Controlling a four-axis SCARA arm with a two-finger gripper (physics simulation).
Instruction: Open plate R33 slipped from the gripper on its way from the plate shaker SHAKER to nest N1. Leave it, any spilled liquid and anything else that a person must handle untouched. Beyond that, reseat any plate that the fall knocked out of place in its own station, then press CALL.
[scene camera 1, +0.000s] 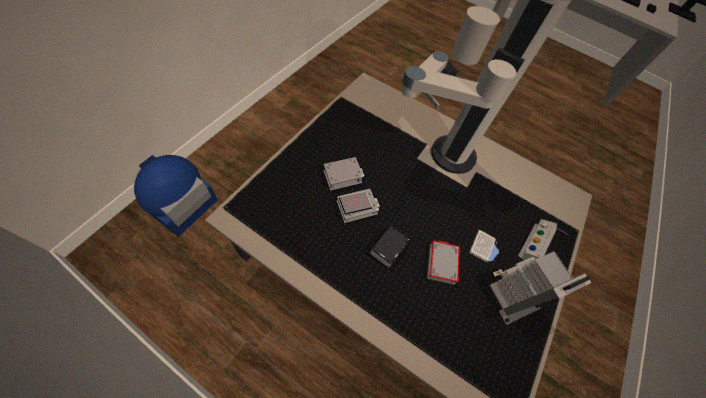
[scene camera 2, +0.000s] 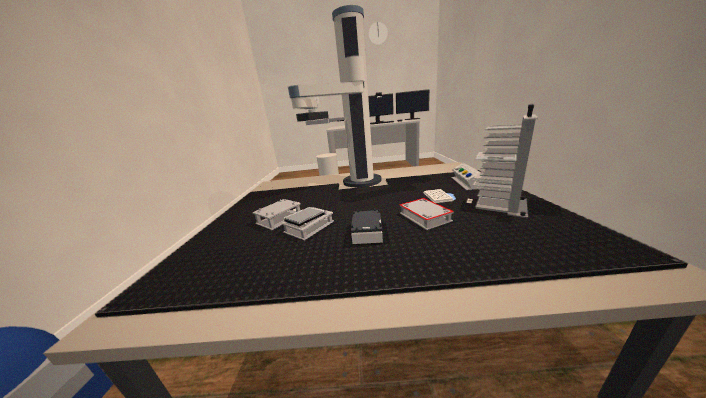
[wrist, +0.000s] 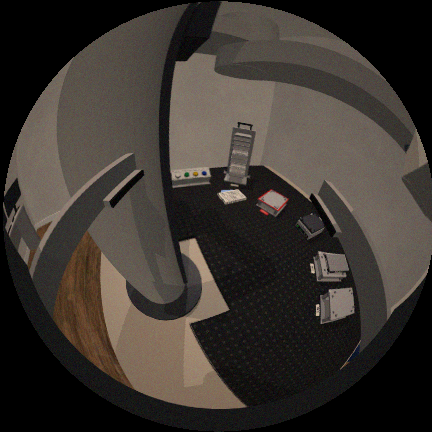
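Seen in the pictures: gripper, fingertip midpoint: (scene camera 1: 453, 102) (scene camera 2: 337, 119) (wrist: 230, 168); arm's base at its link origin: (scene camera 1: 453, 155) (scene camera 2: 362, 181) (wrist: 162, 283).
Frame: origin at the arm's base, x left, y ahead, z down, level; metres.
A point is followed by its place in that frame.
Note:
My gripper (scene camera 2: 312, 119) (wrist: 230, 168) @(y 0.111, x -0.109, z -0.392 m) is open and empty, high beside the column. A white plate (scene camera 1: 483, 244) @(y 0.416, x 0.333, z -0.028 m) (scene camera 2: 437, 195) @(y 0.429, x 0.329, z -0.026 m) (wrist: 232, 196) @(y 0.416, x 0.323, z -0.023 m) lies on the mat, with a pale blue patch (scene camera 1: 493, 253) @(y 0.420, x 0.393, z -0.012 m) (scene camera 2: 451, 196) @(y 0.432, x 0.393, z -0.016 m) at its edge. A plate (scene camera 1: 355, 203) @(y 0.617, x -0.243, z -0.077 m) (scene camera 2: 304, 216) @(y 0.635, x -0.242, z -0.078 m) (wrist: 338, 262) @(y 0.606, x -0.253, z -0.076 m) rests off-centre on a light grey station (scene camera 1: 359, 217) @(y 0.636, x -0.201, z -0.017 m) (scene camera 2: 308, 231) @(y 0.643, x -0.236, z -0.018 m) and looks slightly tilted. A neighbouring grey station (scene camera 1: 343, 170) @(y 0.497, x -0.391, z -0.069 m) (scene camera 2: 278, 211) @(y 0.543, x -0.371, z -0.069 m) (wrist: 340, 304) @(y 0.476, x -0.388, z -0.069 m) has a bare top. The button box (scene camera 1: 538, 239) @(y 0.277, x 0.526, z -0.085 m) (scene camera 2: 466, 176) @(y 0.325, x 0.510, z -0.070 m) (wrist: 191, 178) @(y 0.254, x 0.510, z -0.055 m) has white, green, yellow and blue buttons; its lettering is unreadable.
A dark-topped device (scene camera 1: 390, 245) @(y 0.692, x -0.013, z -0.067 m) (scene camera 2: 367, 225) @(y 0.730, x -0.014, z -0.068 m) (wrist: 310, 224) @(y 0.647, x -0.022, z -0.068 m) and a red-rimmed station (scene camera 1: 444, 261) @(y 0.611, x 0.213, z -0.052 m) (scene camera 2: 426, 210) @(y 0.629, x 0.213, z -0.053 m) (wrist: 273, 200) @(y 0.589, x 0.201, z -0.053 m) stand on the mat. A tall shelf rack (scene camera 2: 520, 167) @(y 0.641, x 0.528, z -0.188 m) stands near the box; one level juts outward. The column (scene camera 2: 358, 135) @(y 0.077, x -0.002, z -0.296 m) rises at the table's rear.

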